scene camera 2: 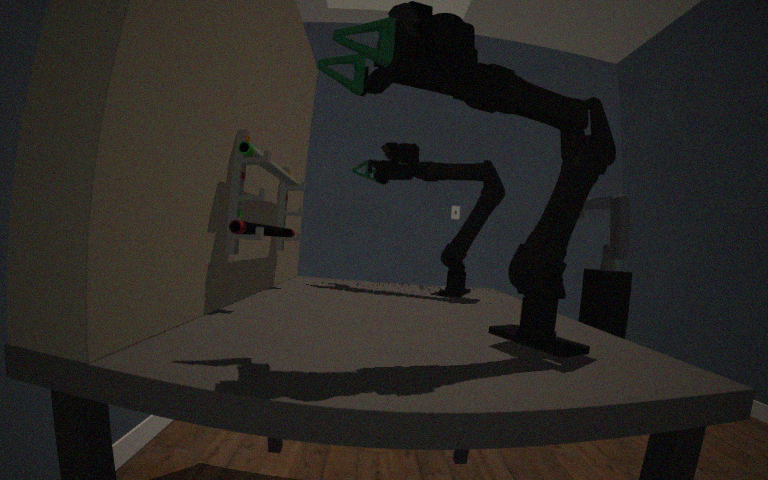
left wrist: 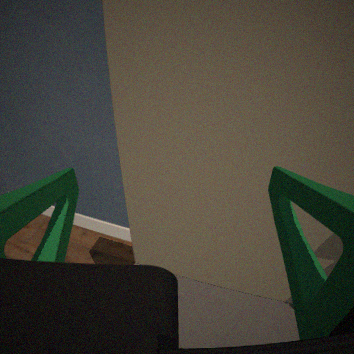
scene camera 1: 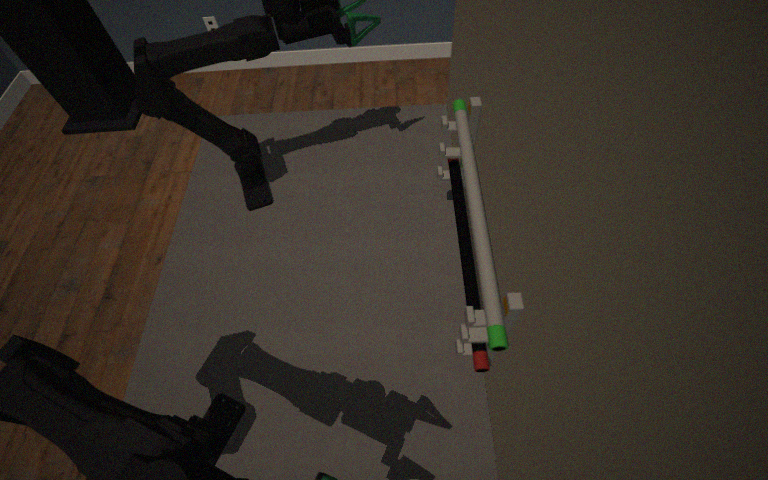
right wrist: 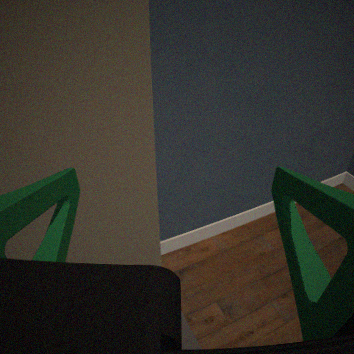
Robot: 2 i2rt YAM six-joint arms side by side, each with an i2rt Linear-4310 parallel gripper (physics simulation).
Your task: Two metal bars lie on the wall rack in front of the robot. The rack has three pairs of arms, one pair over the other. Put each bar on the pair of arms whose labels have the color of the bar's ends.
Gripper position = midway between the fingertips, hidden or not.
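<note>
A beige wall panel (scene camera 1: 614, 153) is part of the scene, and this panel is visible as well in scene camera 2 (scene camera 2: 123, 171), the left wrist view (left wrist: 204, 106) and the right wrist view (right wrist: 83, 98). The left gripper (scene camera 2: 324, 50) can be seen too, including in the left wrist view (left wrist: 173, 177), and so can the right gripper (right wrist: 175, 178).
</note>
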